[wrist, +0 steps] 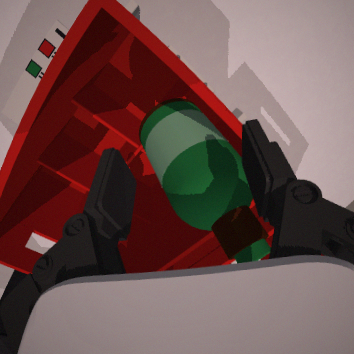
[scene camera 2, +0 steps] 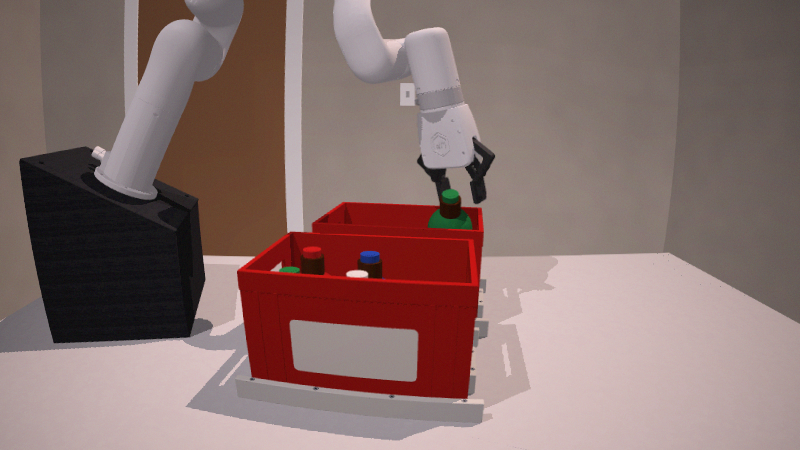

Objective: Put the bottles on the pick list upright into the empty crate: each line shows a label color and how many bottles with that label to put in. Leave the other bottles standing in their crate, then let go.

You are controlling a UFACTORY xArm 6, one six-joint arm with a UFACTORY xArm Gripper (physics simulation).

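Places are measured from the arm's base along level axes (x back, y left, z down), in millimetres.
Where they show: gripper, between the fingertips: (wrist: 182,153) (scene camera 2: 463,201); arm's base, origin of its link: (scene camera 2: 125,184).
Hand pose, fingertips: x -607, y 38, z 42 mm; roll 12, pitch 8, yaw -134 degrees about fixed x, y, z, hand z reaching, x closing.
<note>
Things, the pixels of their top centre, and the offset from my fingertips. "pt": a spot on its surface instead. Level surfaces: height alone.
- back red crate, a spot on its surface: (wrist: 37,105) pt dx +22, dy +86, dz +27 mm
- front red crate, centre of its top: (scene camera 2: 366,254) dx +162, dy -218, dz +27 mm
- red cap, centre of its top: (scene camera 2: 312,249) dx +241, dy -156, dz +39 mm
- blue cap, centre of its top: (scene camera 2: 369,253) dx +158, dy -176, dz +39 mm
- white cap, centre of its top: (scene camera 2: 357,273) dx +173, dy -257, dz +39 mm
- pick list's red square, a spot on its surface: (wrist: 46,47) pt dx +24, dy +161, dz +200 mm
- green square, a spot on its surface: (wrist: 33,68) pt dx +58, dy +170, dz +200 mm
- pale strip, a spot on its surface: (scene camera 2: 358,398) pt dx +173, dy -322, dz +176 mm
- pale table, height of its surface: dz +202 mm
A bottle with green shoulders, brown neck and green cap (scene camera 2: 450,218) (wrist: 200,155) stands upright in the back red crate (scene camera 2: 391,206) (wrist: 37,105), near its right side. My gripper (scene camera 2: 460,194) (wrist: 182,153) is open and empty, tilted, its fingertips beside the bottle's cap in the scene view; in the wrist view the bottle shows between the spread fingers. The front red crate (scene camera 2: 358,302) holds bottles with a red cap (scene camera 2: 312,252), a green cap (scene camera 2: 289,270), a blue cap (scene camera 2: 369,256) and a white cap (scene camera 2: 356,274); their bodies are mostly hidden. The pick list's red square (wrist: 46,47) and green square (wrist: 33,68) show; its counts are unreadable.
The two crates stand close together, one behind the other. A pale strip (scene camera 2: 358,398) runs along the front crate's base. The black robot base (scene camera 2: 111,251) stands to the left on the pale table (scene camera 2: 615,363). Raised crate walls surround the bottles.
</note>
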